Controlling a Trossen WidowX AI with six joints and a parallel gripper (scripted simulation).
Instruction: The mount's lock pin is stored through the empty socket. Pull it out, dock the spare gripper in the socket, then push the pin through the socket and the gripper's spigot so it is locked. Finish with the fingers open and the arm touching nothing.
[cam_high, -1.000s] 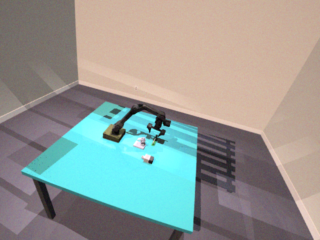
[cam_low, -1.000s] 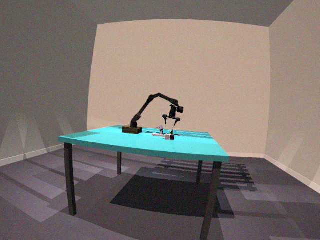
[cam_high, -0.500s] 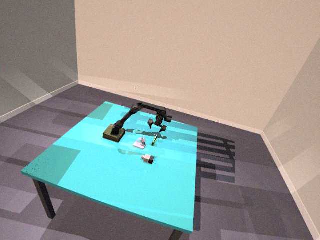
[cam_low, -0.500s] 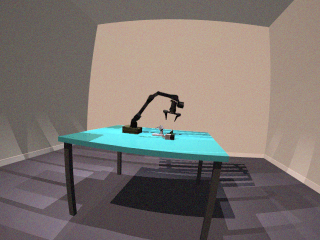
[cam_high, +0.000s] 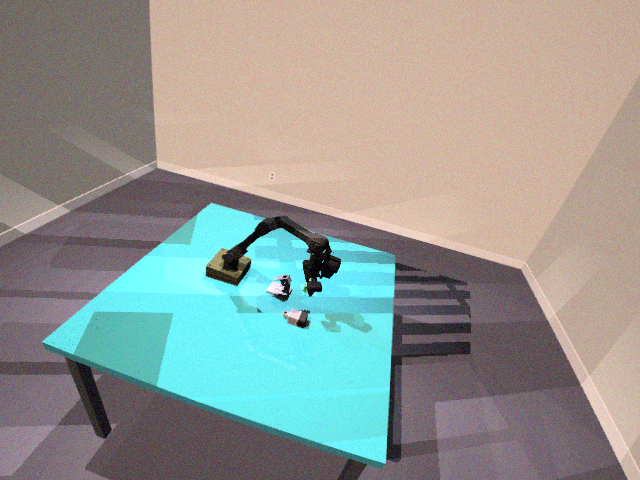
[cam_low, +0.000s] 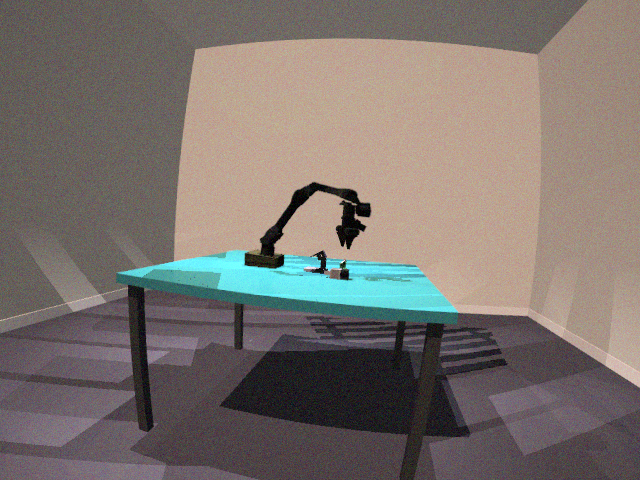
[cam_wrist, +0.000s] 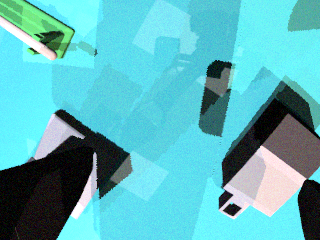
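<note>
Now: gripper tip 11 cm above the spare gripper, 8 cm to the left of it and 4 cm past it. Round my gripper tip: mount 12 cm behind, 10 cm to the left, 9 cm below; then green pad 21 cm to the left, 11 cm below, 1 cm ahead.
</note>
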